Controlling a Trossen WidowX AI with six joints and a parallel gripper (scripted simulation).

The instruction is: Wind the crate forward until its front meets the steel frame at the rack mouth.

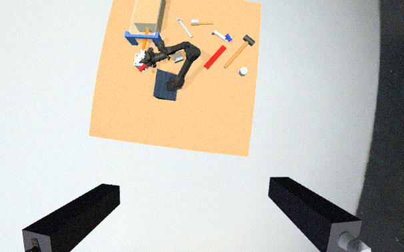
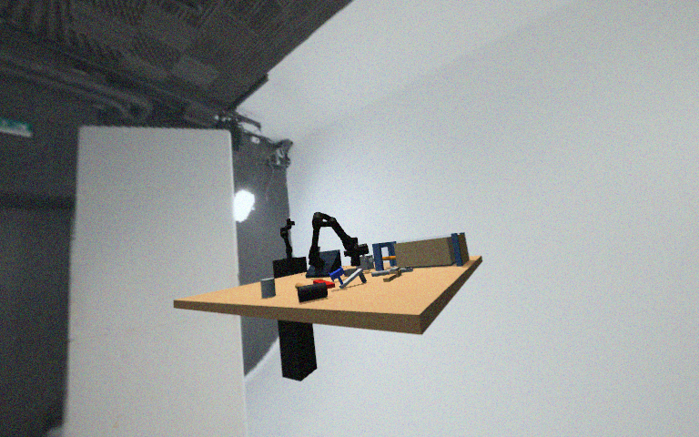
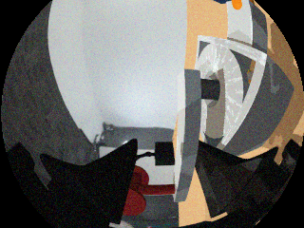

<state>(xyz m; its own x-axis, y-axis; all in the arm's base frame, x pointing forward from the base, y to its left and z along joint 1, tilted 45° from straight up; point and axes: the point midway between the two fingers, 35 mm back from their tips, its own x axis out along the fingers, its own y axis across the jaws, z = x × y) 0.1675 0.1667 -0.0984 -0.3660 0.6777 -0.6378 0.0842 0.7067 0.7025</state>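
Right now the winch handle is 10 mm behind my gripper tip, 20 mm to the right of it and 10 mm below it. The rest, counted from my gripper tip: winch: 30 mm ahead, 10 mm to the left, 90 mm below; then red knob: 40 mm behind, 30 mm to the right, 20 mm above; then blue steel frame: 210 mm ahead, 10 mm to the left, 20 mm below.
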